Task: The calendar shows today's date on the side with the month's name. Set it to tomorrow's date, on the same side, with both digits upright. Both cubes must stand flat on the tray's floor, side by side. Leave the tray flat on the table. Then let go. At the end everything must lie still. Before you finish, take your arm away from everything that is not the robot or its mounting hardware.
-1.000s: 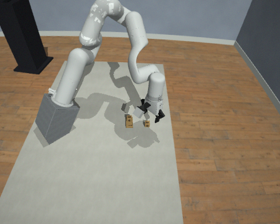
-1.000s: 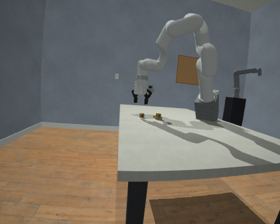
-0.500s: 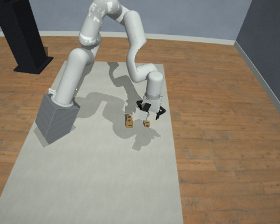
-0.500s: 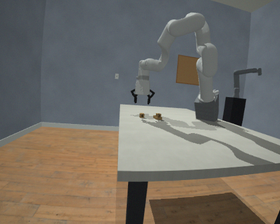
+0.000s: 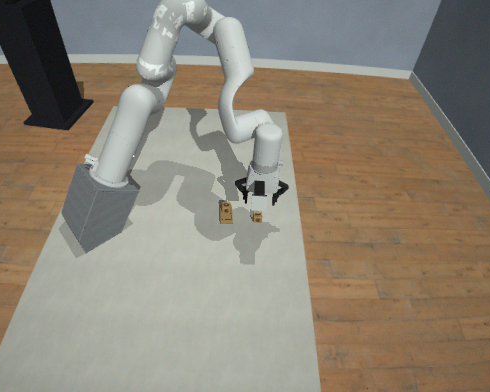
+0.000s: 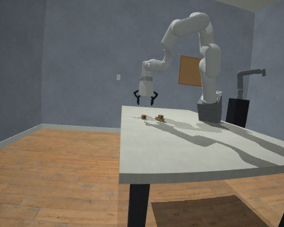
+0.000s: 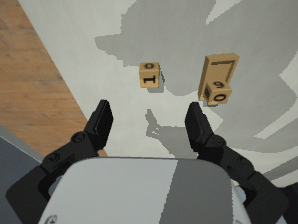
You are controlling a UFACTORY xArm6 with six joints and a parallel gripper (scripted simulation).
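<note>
The wooden digit cube lies 9 cm below my hand. The rest, counted from my hand: wooden calendar tray: 11 cm behind, 10 cm below.
</note>
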